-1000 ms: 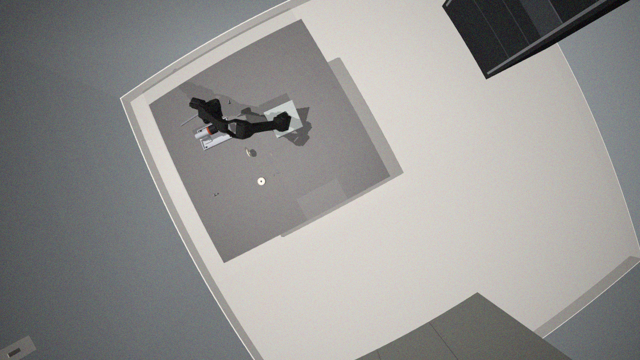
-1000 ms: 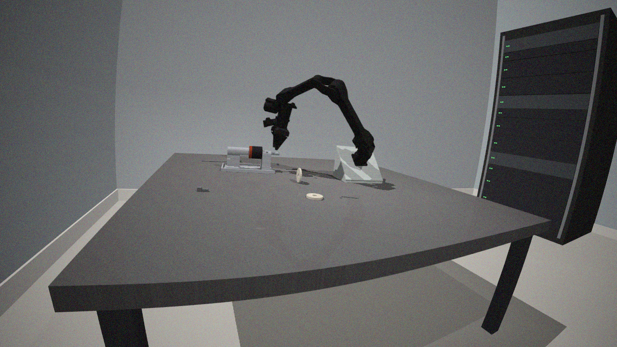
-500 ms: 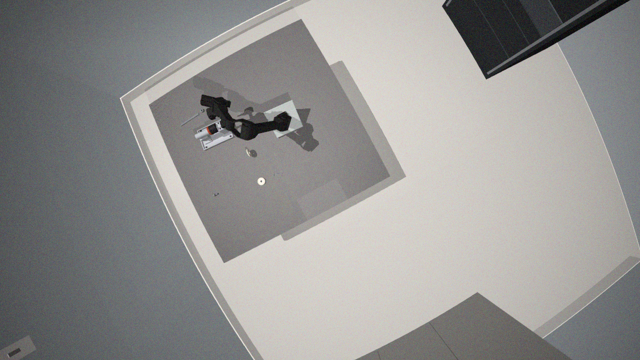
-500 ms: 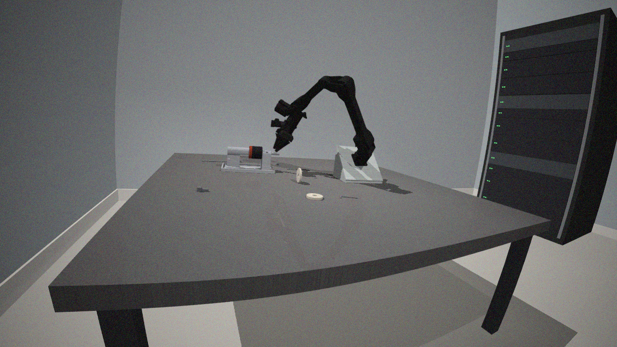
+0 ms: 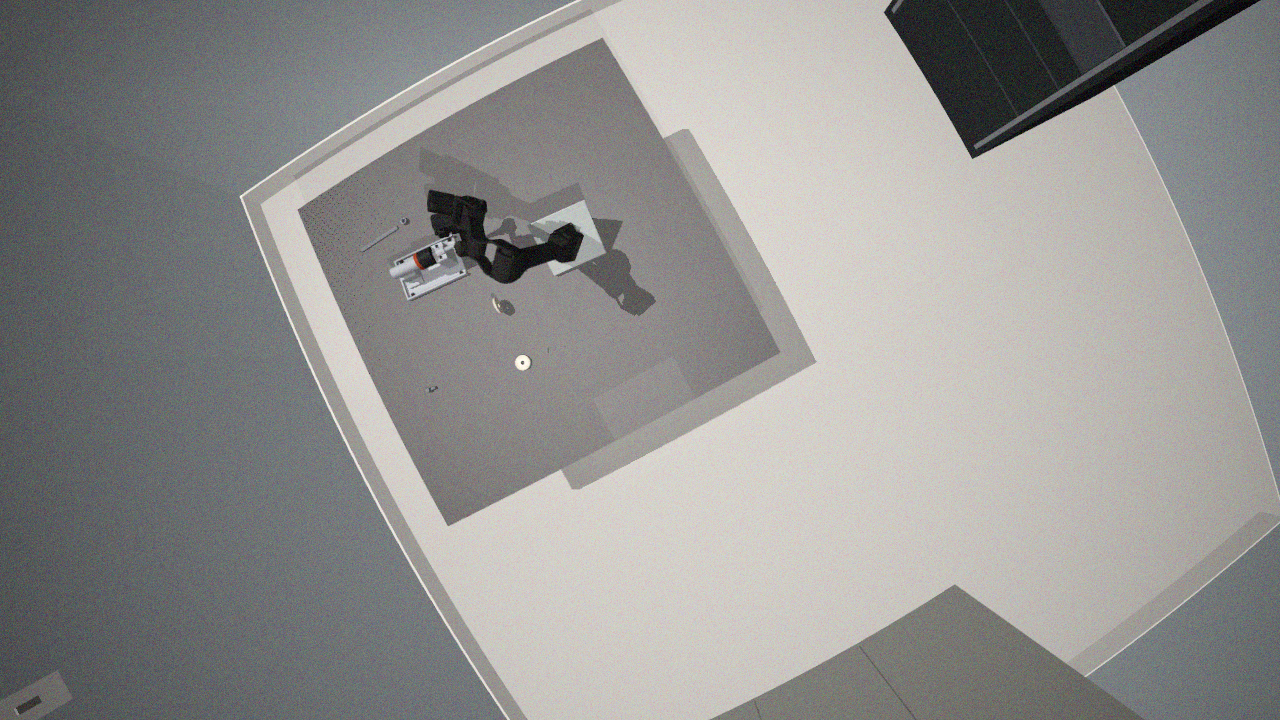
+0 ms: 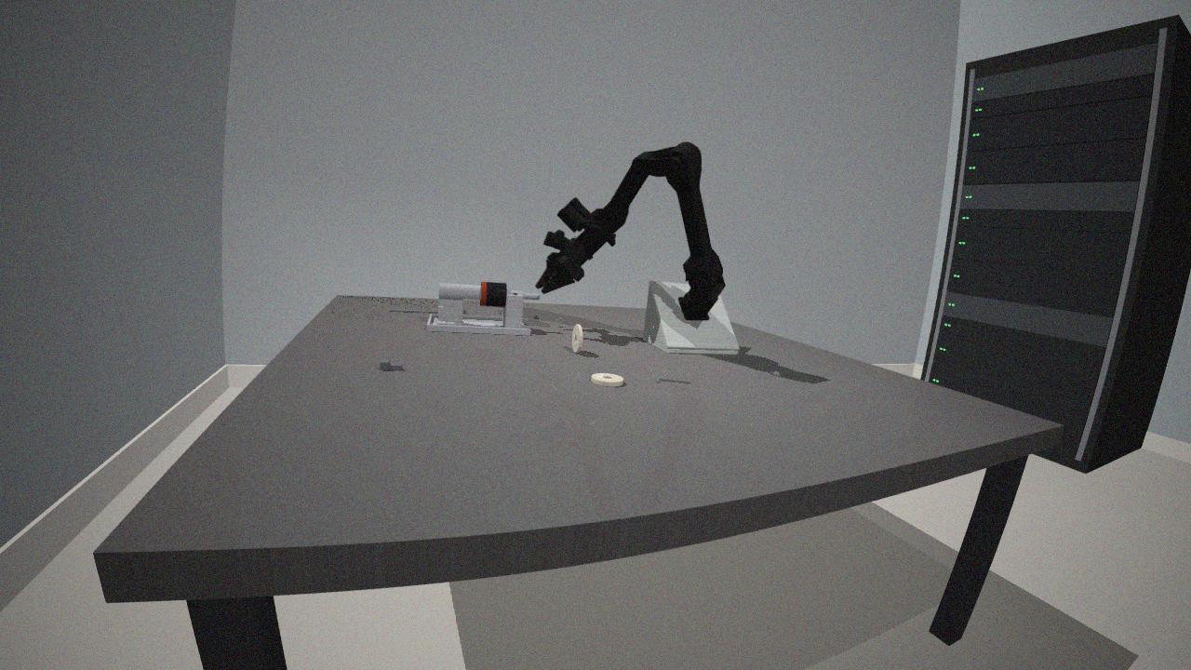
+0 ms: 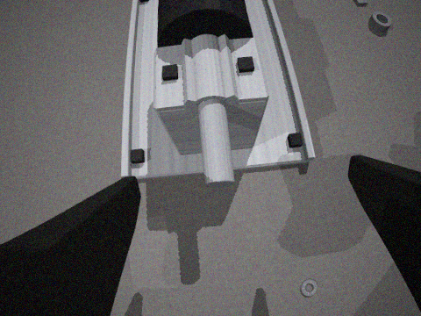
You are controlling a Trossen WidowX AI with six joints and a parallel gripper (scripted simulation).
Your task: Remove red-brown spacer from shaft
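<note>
My gripper tip is 9 cm short of the pale shaft and 2 cm above it. From my gripper tip the other things lie so: small grey part (38 cm to the left, 32 cm ahead, 9 cm below); red-brown spacer (13 cm ahead, 2 cm below); cream disc (24 cm to the left, 7 cm below, 3 cm behind).
</note>
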